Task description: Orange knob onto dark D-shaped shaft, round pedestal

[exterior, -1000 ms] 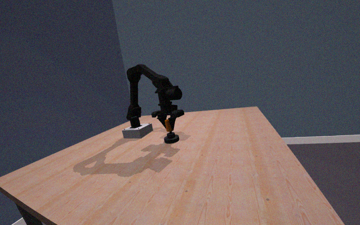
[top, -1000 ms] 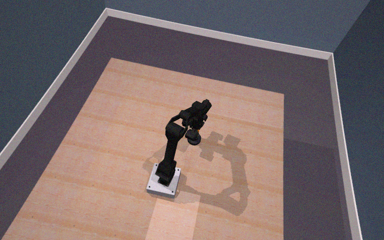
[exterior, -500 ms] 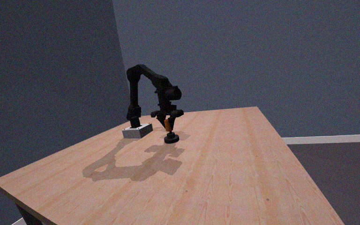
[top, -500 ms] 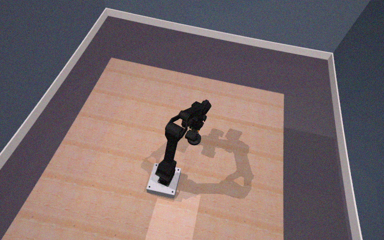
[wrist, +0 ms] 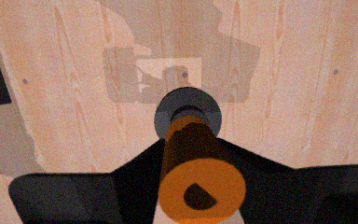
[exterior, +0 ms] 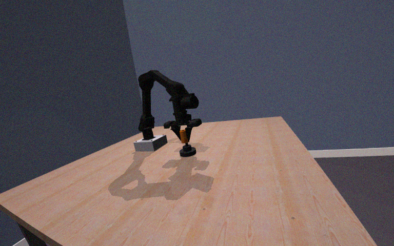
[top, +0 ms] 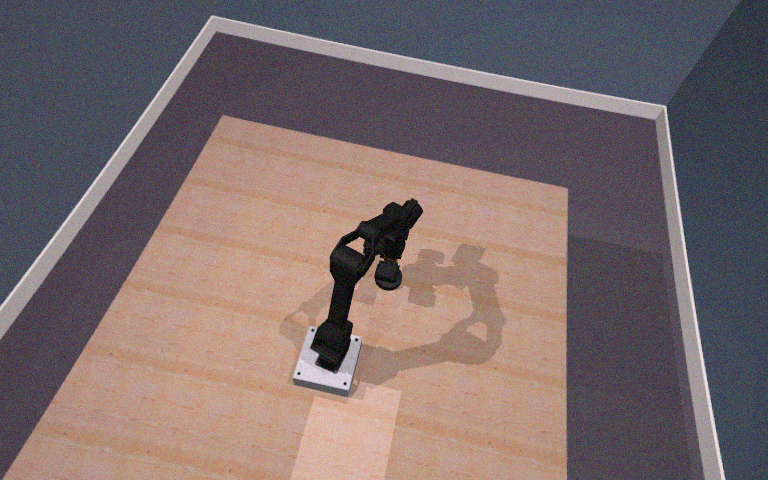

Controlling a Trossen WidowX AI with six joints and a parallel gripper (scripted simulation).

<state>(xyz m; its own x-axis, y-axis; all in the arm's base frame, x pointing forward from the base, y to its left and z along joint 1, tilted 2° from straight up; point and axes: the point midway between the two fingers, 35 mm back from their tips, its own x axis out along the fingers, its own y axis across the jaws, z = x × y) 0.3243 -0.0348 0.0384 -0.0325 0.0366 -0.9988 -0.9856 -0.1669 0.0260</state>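
Right now my gripper tip is 4 cm above the round dark pedestal. The rest, counted from my gripper tip: orange knob 2 cm above.
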